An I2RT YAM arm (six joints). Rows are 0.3 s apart.
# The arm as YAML. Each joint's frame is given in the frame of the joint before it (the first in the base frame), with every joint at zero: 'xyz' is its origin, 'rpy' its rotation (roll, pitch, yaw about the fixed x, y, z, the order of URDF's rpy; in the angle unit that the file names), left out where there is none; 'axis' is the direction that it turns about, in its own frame. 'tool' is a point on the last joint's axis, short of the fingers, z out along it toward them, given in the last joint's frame.
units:
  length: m
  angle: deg
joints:
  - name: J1
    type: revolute
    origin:
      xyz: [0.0, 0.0, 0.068]
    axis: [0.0, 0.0, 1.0]
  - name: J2
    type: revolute
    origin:
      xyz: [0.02, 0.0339, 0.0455]
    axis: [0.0, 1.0, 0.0]
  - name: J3
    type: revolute
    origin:
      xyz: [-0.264, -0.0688, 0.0]
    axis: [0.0, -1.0, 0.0]
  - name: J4
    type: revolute
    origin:
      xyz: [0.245, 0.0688, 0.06]
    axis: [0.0, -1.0, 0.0]
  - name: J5
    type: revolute
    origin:
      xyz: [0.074, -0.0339, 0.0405]
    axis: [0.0, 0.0, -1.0]
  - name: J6
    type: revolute
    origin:
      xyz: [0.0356, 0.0, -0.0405]
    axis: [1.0, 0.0, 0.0]
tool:
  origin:
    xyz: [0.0, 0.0, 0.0]
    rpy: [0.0, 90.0, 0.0]
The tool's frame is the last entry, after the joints.
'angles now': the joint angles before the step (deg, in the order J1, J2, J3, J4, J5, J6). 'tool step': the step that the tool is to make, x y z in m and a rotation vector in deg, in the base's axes. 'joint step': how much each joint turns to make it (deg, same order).
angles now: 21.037, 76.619, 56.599, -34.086, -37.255, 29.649
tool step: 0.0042, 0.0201, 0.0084, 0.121, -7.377, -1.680
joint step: 4.117, -0.001, -0.020, 8.656, 5.863, 3.176
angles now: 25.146, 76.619, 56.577, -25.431, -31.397, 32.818
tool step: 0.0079, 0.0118, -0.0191, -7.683, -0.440, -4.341
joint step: 2.479, 3.895, 0.005, 0.935, 9.826, 0.165
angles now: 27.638, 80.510, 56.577, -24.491, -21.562, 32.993
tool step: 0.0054, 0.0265, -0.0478, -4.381, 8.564, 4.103
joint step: 3.773, 9.591, -0.005, -0.023, -0.529, -0.029
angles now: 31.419, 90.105, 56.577, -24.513, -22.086, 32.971
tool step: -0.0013, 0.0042, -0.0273, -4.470, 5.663, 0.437
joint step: 0.869, 4.586, -0.289, -2.296, 0.915, -0.005
